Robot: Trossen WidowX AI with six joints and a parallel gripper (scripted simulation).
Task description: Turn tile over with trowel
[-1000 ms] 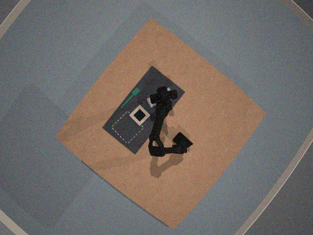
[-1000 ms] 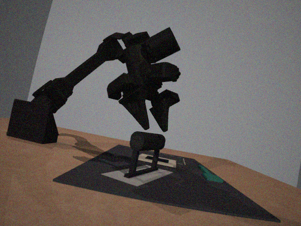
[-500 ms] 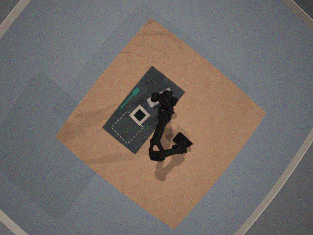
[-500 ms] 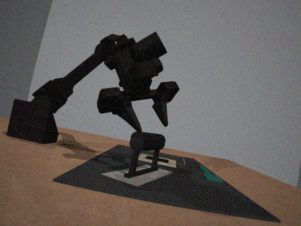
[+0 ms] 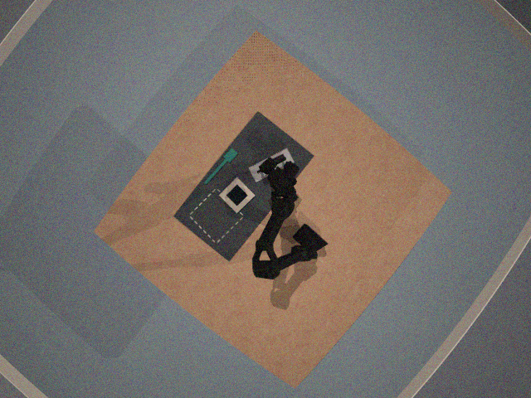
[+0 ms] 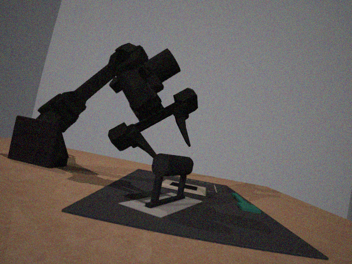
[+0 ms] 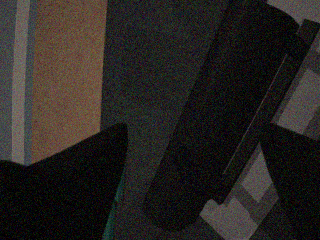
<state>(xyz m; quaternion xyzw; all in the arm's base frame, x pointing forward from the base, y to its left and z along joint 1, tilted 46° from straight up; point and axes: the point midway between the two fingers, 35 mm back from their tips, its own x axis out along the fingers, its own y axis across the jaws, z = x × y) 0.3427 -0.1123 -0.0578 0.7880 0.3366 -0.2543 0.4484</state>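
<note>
Now: the dark mat 3 cm ahead of my gripper tip, 16 cm to the left of it and 11 cm below it. Round my gripper tip: tile 2 cm ahead, 21 cm to the left, 9 cm below; then teal trowel 17 cm ahead, 15 cm to the left, 9 cm below.
</note>
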